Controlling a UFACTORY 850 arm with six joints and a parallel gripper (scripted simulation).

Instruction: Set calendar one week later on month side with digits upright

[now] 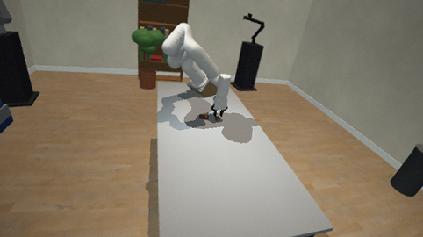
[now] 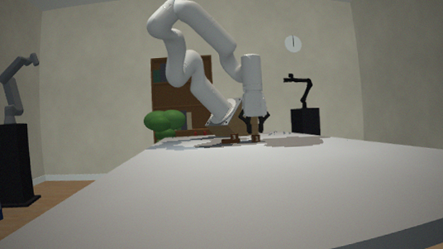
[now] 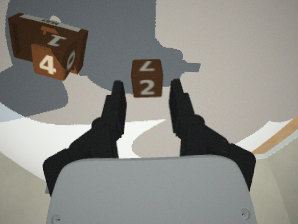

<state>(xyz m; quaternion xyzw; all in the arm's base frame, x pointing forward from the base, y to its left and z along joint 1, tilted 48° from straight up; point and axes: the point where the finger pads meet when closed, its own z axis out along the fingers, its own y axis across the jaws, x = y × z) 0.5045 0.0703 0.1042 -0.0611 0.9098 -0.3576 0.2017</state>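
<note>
Now: hand 4 cm above the brown cube. Round my hand: tray 5 cm behind, 9 cm to the right, 5 cm below.
</note>
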